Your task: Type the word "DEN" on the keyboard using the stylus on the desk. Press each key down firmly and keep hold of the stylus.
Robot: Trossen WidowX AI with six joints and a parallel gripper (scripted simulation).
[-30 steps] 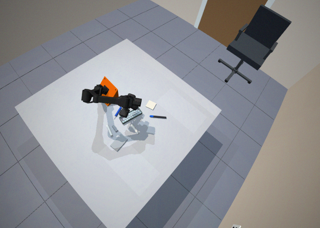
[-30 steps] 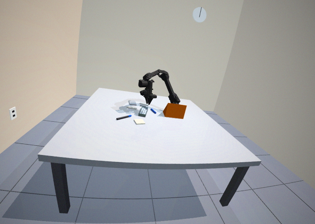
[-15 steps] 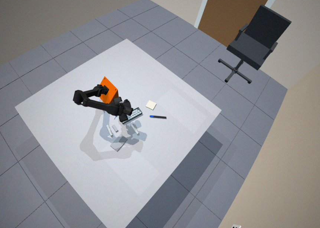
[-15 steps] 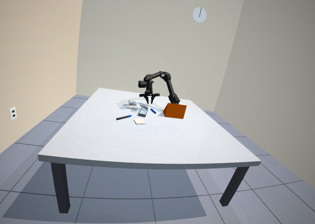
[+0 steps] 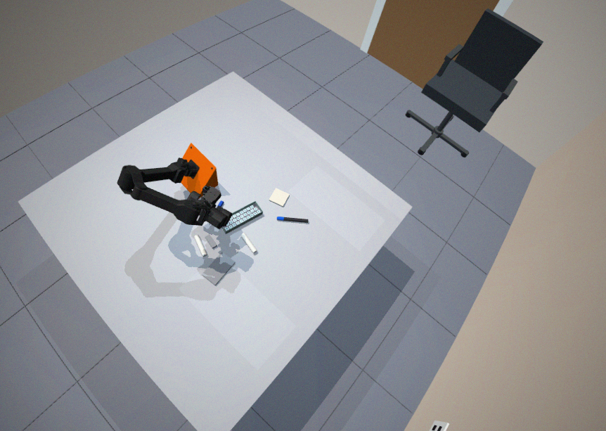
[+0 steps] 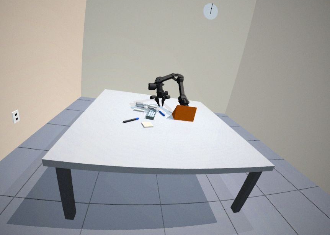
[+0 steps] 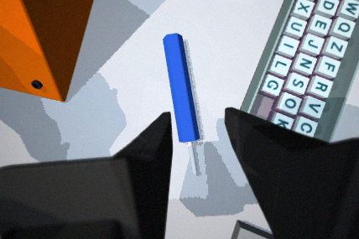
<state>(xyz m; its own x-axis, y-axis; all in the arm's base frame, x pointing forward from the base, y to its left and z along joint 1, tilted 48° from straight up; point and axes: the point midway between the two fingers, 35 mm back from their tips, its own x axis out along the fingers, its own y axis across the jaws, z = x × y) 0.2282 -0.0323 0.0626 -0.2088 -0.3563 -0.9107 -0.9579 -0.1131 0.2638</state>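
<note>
Now: gripper tip 6 cm above the blue stylus, 1 cm to the left of it and 1 cm past it. From my gripper tip the other things lie so: grey pad: 19 cm ahead, 15 cm to the right, 6 cm below; cream notepad: 27 cm to the left, 12 cm ahead, 6 cm below.
</note>
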